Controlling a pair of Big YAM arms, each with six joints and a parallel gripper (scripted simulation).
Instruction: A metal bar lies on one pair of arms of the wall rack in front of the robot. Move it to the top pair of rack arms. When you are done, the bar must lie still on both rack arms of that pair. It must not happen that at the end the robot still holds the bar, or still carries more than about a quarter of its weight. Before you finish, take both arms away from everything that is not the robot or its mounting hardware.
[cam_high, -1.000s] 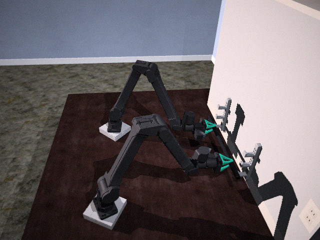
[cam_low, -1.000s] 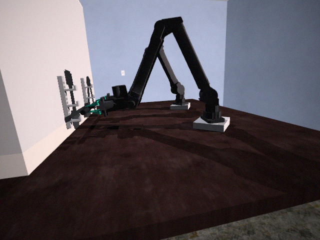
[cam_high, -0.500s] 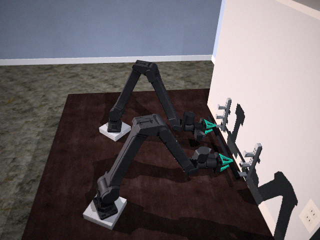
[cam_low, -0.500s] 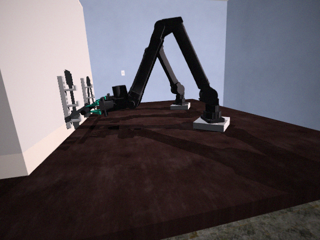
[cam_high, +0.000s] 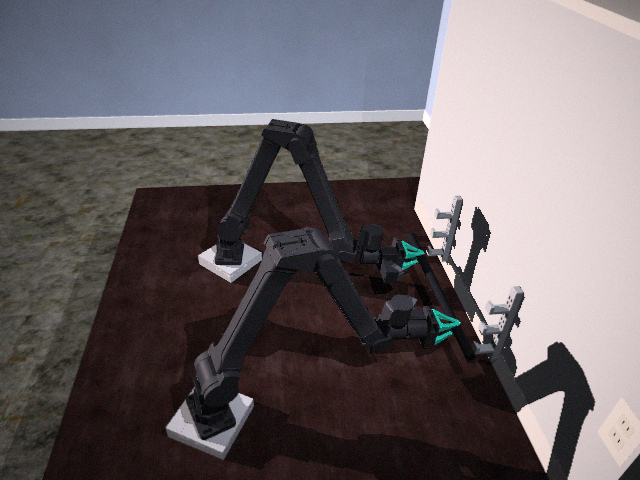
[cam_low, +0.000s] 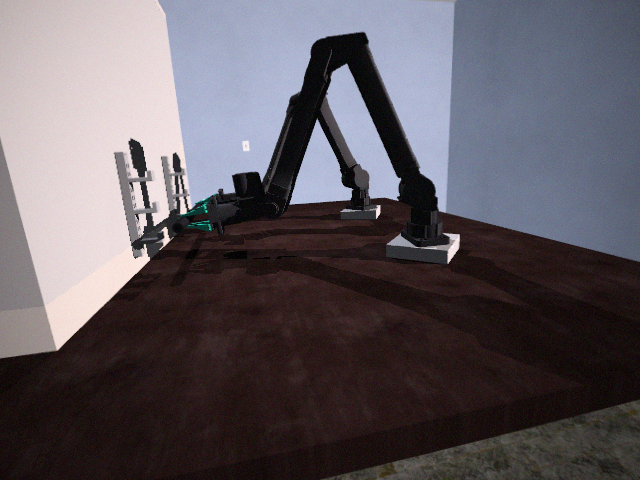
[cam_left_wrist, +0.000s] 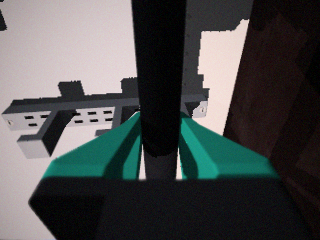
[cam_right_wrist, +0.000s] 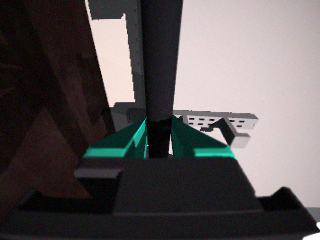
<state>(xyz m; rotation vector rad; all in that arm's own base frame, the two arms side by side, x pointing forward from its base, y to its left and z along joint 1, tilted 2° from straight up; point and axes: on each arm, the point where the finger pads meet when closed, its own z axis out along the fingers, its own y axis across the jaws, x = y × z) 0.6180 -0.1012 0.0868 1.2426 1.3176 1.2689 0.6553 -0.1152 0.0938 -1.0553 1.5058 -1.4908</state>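
Right now my right hand is 10 mm past the dark metal bar and 150 mm to the right of it. The rest, counted from my right hand: white wall: 250 mm ahead, 130 mm to the left, 340 mm above.
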